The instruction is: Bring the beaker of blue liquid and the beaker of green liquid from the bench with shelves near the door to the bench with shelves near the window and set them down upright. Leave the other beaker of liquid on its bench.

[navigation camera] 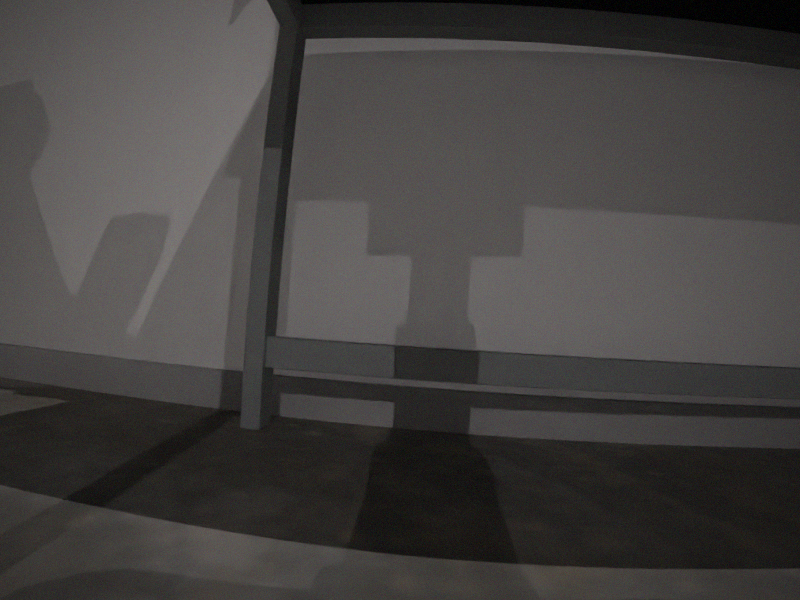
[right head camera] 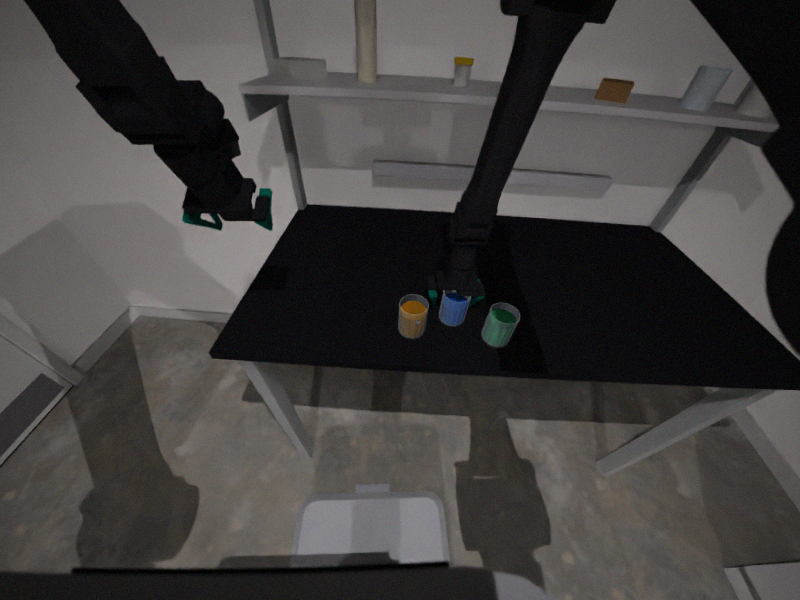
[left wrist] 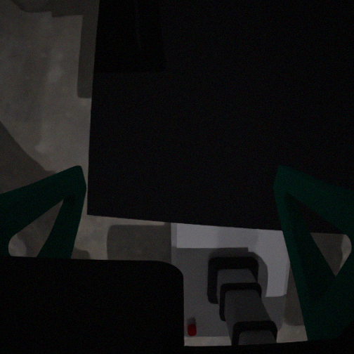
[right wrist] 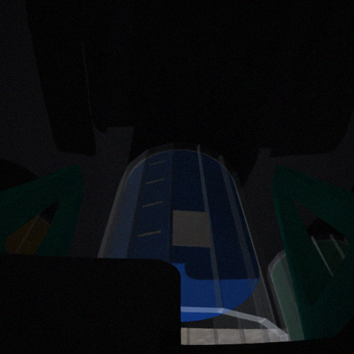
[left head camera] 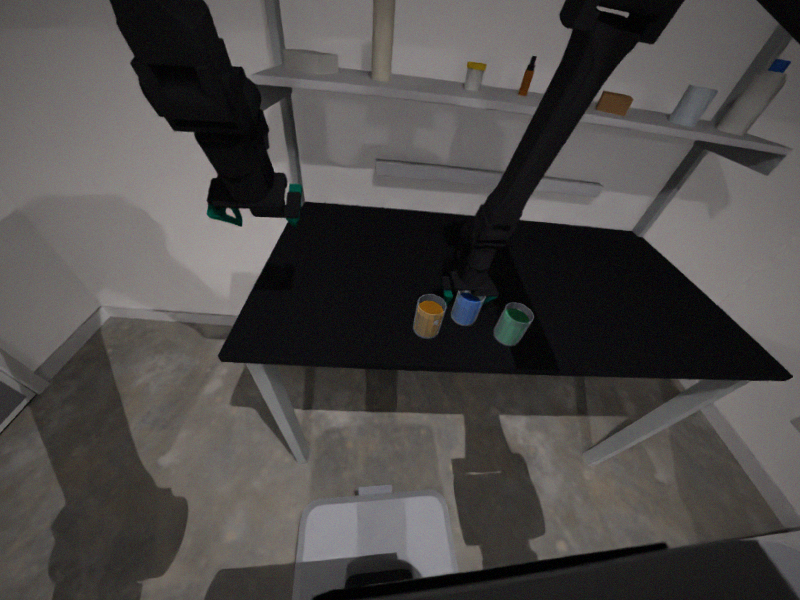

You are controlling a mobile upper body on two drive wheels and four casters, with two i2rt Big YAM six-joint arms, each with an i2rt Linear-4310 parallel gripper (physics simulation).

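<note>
The beaker of blue liquid (left head camera: 465,311) (right head camera: 453,311) (right wrist: 192,290) stands upright on the black bench top (left head camera: 361,258) (right head camera: 361,258). My right gripper (left head camera: 468,295) (right head camera: 455,293) (right wrist: 177,175) is open, with one finger on each side of the blue beaker. The beaker of green liquid (left head camera: 511,327) (right head camera: 498,328) (right wrist: 286,282) stands upright to the right, the beaker of orange liquid (left head camera: 427,320) (right head camera: 412,320) (right wrist: 25,241) upright to the left. My left gripper (left head camera: 260,211) (right head camera: 233,216) (left wrist: 179,175) is open and empty, raised beyond the bench's left edge in the head views.
A shelf (left head camera: 413,92) (right head camera: 413,92) above the bench's back holds a yellow-capped jar (left head camera: 474,77) (right head camera: 462,72), a brown box (left head camera: 613,103) (right head camera: 613,90) and other containers. Bench legs (left head camera: 277,413) (right head camera: 281,410) (navigation camera: 258,290) reach the floor; a low rail (navigation camera: 581,374) runs near the wall.
</note>
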